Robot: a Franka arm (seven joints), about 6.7 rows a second.
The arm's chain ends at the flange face. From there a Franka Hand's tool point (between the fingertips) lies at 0.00 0.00 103.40 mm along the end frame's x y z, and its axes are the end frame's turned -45 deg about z.
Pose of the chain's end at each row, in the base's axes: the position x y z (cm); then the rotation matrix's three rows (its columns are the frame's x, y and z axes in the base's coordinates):
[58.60 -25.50 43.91], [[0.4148 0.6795 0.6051], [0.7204 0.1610 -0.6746], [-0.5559 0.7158 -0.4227]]
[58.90 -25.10 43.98], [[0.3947 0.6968 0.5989], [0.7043 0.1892 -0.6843], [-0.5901 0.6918 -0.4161]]
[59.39 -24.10 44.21], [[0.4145 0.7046 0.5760], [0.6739 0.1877 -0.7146], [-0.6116 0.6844 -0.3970]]
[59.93 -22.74 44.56], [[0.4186 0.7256 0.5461], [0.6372 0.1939 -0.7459], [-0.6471 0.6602 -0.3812]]
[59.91 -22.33 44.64], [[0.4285 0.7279 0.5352], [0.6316 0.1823 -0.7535], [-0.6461 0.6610 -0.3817]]
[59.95 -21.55 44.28], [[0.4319 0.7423 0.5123], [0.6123 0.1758 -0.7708], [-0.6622 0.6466 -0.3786]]
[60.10 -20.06 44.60], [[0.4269 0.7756 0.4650], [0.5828 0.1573 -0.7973], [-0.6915 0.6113 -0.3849]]
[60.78 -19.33 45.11], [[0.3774 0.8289 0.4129], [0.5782 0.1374 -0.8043], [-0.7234 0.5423 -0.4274]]
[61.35 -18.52 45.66], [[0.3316 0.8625 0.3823], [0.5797 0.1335 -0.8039], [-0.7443 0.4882 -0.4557]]
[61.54 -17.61 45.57], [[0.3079 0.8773 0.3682], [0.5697 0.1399 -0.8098], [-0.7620 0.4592 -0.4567]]
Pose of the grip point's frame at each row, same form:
[64.86 -32.48 39.54], [[-0.1872 0.7738 0.6051], [0.3956 0.6232 -0.6746], [-0.8992 0.1131 -0.4227]]
[65.09 -32.18 39.68], [[-0.2136 0.7718 0.5989], [0.3642 0.6318 -0.6843], [-0.9064 0.0719 -0.4161]]
[65.35 -31.49 40.11], [[-0.2051 0.7913 0.5760], [0.3438 0.6092 -0.7146], [-0.9164 0.0515 -0.3970]]
[65.58 -30.45 40.62], [[-0.2171 0.8091 0.5461], [0.3135 0.5877 -0.7459], [-0.9244 0.0093 -0.3812]]
[65.44 -30.12 40.69], [[-0.2117 0.8177 0.5352], [0.3177 0.5755 -0.7535], [-0.9243 0.0105 -0.3817]]
[65.25 -29.52 40.37], [[-0.2195 0.8303 0.5123], [0.3087 0.5573 -0.7708], [-0.9255 -0.0110 -0.3786]]
[64.91 -28.30 40.62], [[-0.2466 0.8503 0.4650], [0.3009 0.5233 -0.7973], [-0.9212 -0.0567 -0.3849]]
[65.05 -27.65 40.69], [[-0.3193 0.8530 0.4129], [0.3117 0.5060 -0.8043], [-0.8950 -0.1281 -0.4274]]
[65.30 -26.83 40.95], [[-0.3754 0.8444 0.3823], [0.3155 0.5043 -0.8039], [-0.8715 -0.1811 -0.4557]]
[65.35 -25.98 40.85], [[-0.4026 0.8381 0.3682], [0.3039 0.5018 -0.8098], [-0.8635 -0.2141 -0.4567]]

